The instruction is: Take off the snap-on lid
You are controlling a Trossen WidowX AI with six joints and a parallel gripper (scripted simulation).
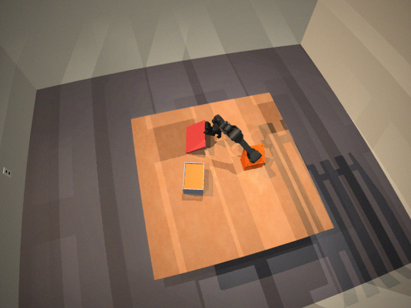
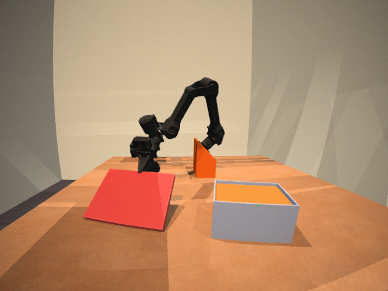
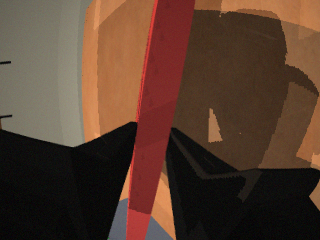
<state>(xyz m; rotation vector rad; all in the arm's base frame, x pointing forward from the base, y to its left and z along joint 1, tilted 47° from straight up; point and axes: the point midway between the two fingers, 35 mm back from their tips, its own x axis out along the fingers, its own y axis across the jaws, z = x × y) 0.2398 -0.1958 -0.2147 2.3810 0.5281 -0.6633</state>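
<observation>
The red lid lies 70 mm ahead of my gripper tip, 20 mm to the right of it and 40 mm below it. Round my gripper tip: grey storage box: 180 mm ahead, 320 mm to the left, 50 mm below.
</observation>
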